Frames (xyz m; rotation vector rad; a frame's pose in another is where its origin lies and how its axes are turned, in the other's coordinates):
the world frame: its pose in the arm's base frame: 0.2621 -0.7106 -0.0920 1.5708 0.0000 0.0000
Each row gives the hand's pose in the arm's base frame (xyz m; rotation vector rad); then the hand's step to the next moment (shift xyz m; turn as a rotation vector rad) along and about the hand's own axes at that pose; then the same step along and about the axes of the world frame.
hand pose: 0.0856 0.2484 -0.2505 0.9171 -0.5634 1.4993
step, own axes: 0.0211 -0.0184 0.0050 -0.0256 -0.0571 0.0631
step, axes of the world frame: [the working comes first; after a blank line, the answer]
step, axes of the arm's base frame: 0.0199 0.0113 0.0169 0.0684 -0.0564 0.0059

0.0199 0.0169 -0.0113 0.0684 0.0059 0.0564
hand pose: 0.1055 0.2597 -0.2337 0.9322 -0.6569 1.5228
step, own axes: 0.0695 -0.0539 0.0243 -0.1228 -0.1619 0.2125
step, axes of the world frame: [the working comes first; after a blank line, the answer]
step, axes of the arm's base frame: 0.0571 0.0259 0.0663 0.2008 -0.2146 -0.0083

0.0571 0.0663 -0.0259 0.2008 -0.0083 0.2146
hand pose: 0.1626 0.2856 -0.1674 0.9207 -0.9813 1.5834
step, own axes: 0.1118 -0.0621 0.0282 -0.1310 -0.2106 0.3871
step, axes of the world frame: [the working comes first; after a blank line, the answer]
step, axes of the arm's base frame: 0.0415 0.0233 0.1220 0.2655 -0.3709 0.0572

0.0415 0.1220 -0.0233 0.2655 0.0572 0.3709
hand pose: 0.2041 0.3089 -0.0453 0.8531 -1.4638 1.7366
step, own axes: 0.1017 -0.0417 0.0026 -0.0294 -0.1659 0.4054
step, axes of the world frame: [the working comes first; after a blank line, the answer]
step, axes of the arm's base frame: -0.0195 0.0122 0.1075 0.1741 -0.3843 0.1213

-0.0195 0.1075 -0.0122 0.1741 0.1213 0.3843
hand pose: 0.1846 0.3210 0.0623 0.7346 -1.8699 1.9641
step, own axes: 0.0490 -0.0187 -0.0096 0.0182 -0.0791 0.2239
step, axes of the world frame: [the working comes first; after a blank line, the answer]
step, axes of the arm's base frame: -0.0305 0.0056 0.0433 0.0611 -0.2171 0.0765

-0.0305 0.0433 -0.0056 0.0611 0.0765 0.2171
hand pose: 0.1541 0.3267 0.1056 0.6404 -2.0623 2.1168
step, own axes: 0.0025 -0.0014 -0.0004 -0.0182 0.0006 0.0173
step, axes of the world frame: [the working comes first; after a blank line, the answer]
step, axes of the arm's base frame: -0.0018 0.0000 0.0022 0.0200 -0.0132 -0.0077

-0.0018 0.0022 0.0000 0.0200 -0.0077 0.0132
